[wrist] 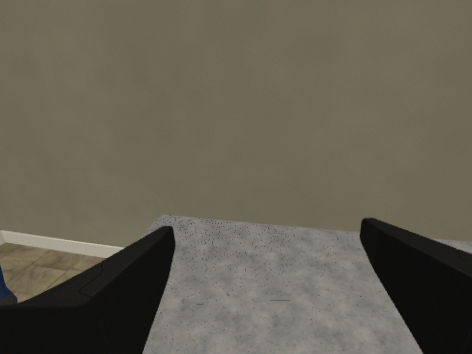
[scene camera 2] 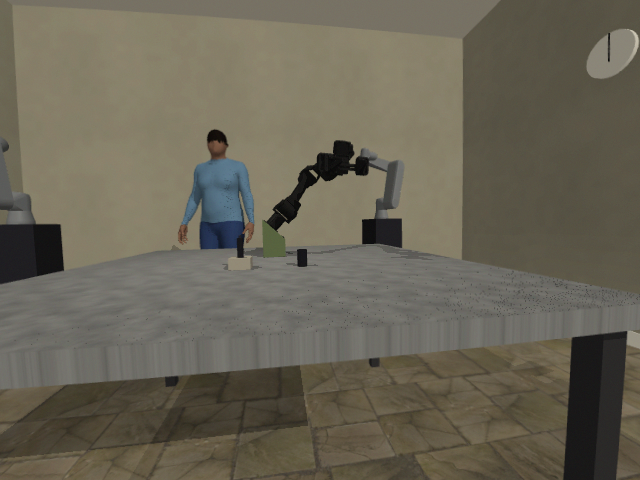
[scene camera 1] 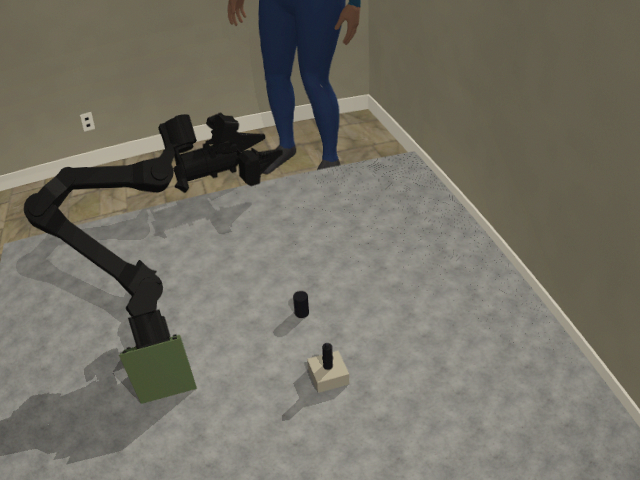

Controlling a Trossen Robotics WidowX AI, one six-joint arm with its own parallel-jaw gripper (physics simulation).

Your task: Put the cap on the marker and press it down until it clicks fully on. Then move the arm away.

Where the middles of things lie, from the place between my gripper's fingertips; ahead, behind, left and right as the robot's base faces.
My hand is 70 mm past the beige block (scene camera 1: 338, 376), 350 mm to the left of it and 310 mm above it.
